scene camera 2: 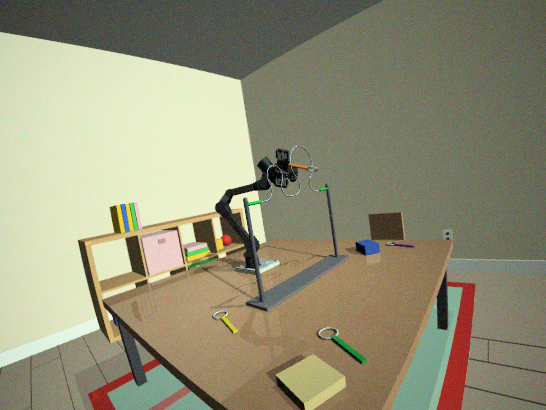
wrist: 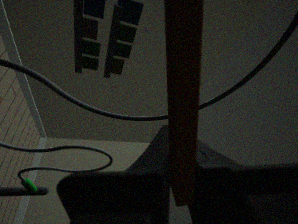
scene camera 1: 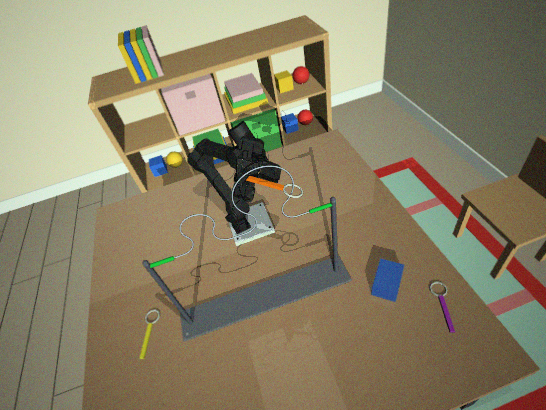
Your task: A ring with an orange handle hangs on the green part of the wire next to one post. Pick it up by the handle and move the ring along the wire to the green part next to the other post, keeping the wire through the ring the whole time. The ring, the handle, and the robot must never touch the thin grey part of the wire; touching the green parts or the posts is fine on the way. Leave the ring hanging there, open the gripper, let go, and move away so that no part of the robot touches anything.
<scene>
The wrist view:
gripper: 170, 130
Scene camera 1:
gripper: 239, 184
blue block: 386, 285
</scene>
